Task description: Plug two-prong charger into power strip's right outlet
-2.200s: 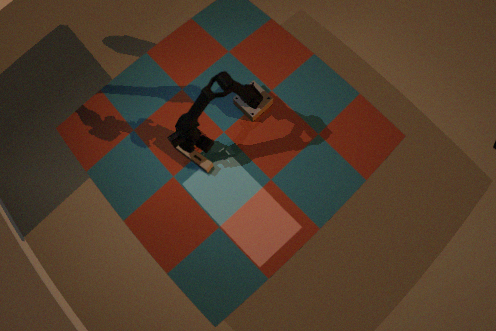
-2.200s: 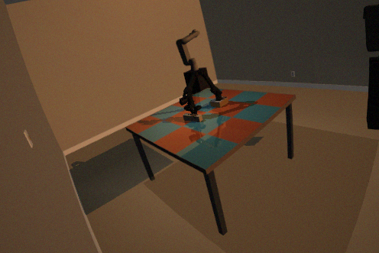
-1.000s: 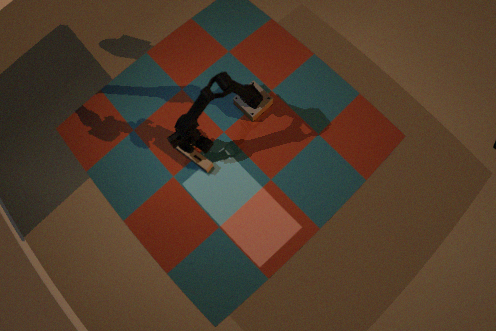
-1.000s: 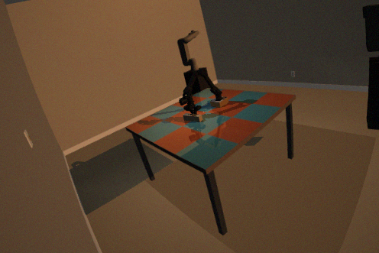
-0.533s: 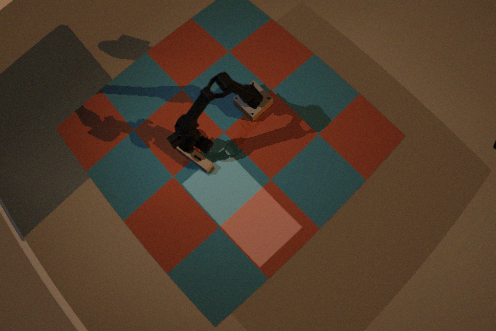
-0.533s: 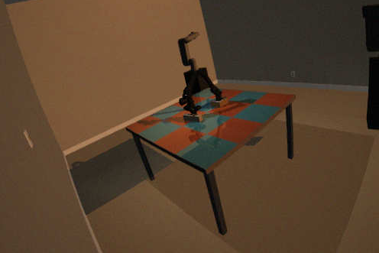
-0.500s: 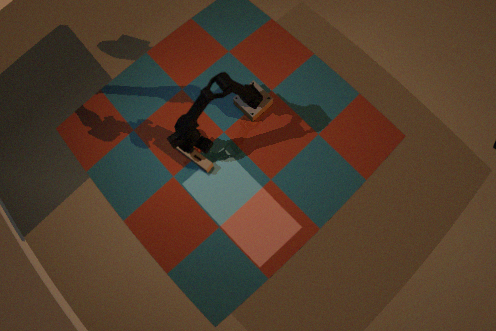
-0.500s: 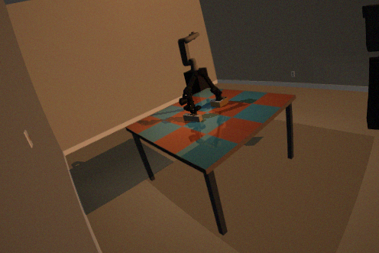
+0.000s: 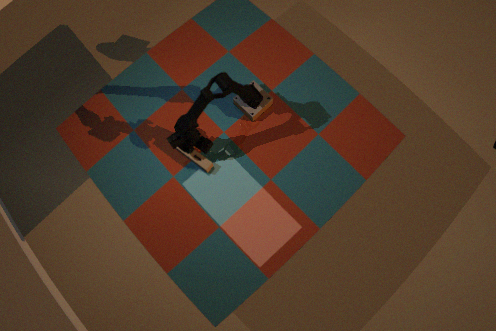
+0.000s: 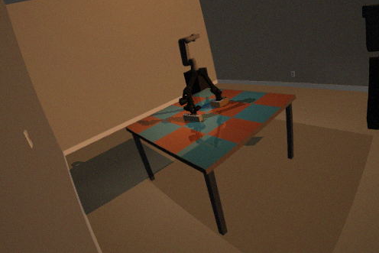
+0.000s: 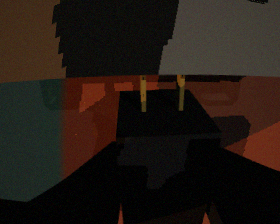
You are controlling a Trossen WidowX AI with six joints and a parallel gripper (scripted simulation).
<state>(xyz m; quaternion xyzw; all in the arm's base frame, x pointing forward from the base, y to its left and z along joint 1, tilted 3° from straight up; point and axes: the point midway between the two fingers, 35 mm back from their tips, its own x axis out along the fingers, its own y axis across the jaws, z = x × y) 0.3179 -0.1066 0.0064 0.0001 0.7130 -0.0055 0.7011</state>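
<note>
My gripper tip is now 2 cm short of the two-prong charger and 1 cm below it.
</note>
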